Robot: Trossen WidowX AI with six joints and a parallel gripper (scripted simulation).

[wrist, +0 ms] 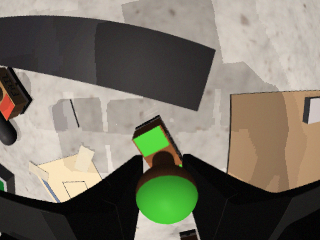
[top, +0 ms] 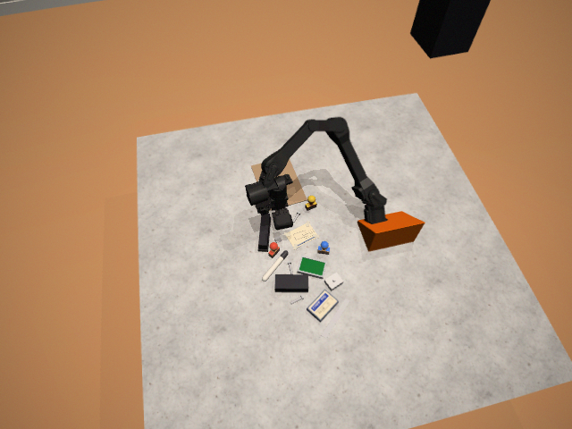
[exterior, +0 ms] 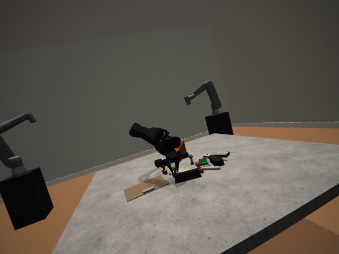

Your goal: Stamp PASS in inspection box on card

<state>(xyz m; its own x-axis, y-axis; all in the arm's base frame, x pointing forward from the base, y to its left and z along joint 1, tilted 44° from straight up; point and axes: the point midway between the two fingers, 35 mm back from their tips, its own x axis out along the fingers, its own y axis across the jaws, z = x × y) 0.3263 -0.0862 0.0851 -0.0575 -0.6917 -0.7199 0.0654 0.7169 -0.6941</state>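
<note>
Now: gripper tip 210 mm to the right of the green ink pad, 60 mm past it and 20 mm above it. The rest, counted from my gripper tip: cream card (80 mm to the left, 60 mm behind, 30 mm below); then green-knobbed stamp (right at my gripper tip); then black bar (70 mm ahead, 40 mm to the left, 10 mm below).
</note>
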